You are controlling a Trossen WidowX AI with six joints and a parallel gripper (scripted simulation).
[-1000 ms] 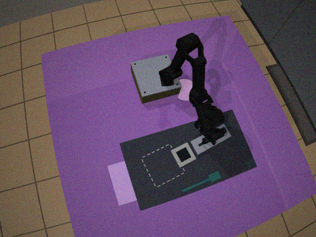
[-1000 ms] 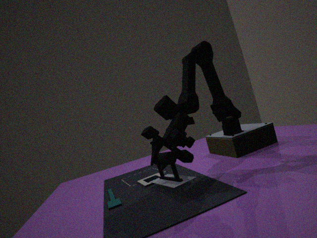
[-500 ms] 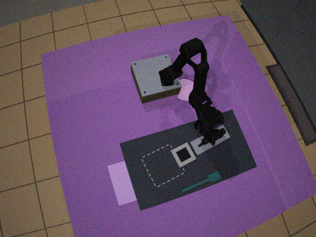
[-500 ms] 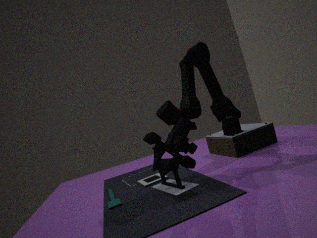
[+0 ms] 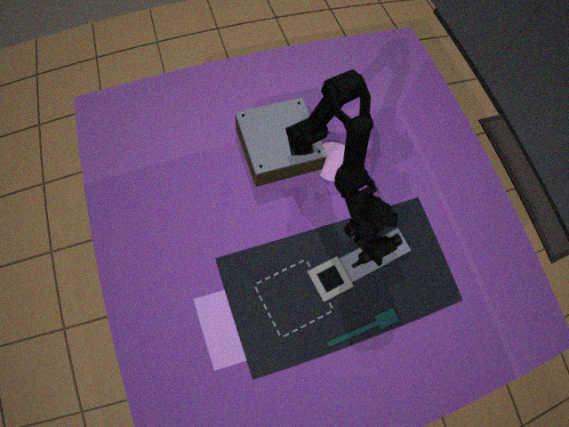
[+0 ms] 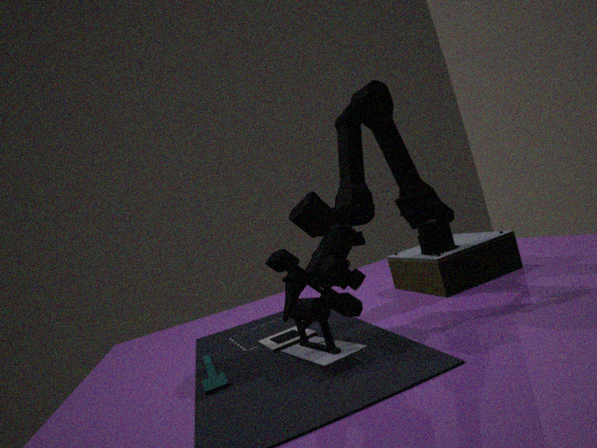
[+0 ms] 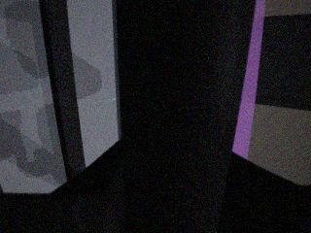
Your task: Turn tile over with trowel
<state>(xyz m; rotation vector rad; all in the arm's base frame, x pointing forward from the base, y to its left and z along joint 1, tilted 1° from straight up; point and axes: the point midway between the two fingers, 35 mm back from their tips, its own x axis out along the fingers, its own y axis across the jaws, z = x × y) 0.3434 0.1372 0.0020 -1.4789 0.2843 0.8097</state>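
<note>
My gripper tip is 3 cm short of the dark mat, 9 cm to the left of it and 8 cm above it. Round my gripper tip: teal t-shaped tool: 16 cm ahead, 4 cm to the right, 5 cm below; tile: 1 cm ahead, 12 cm to the right, 5 cm below.
</note>
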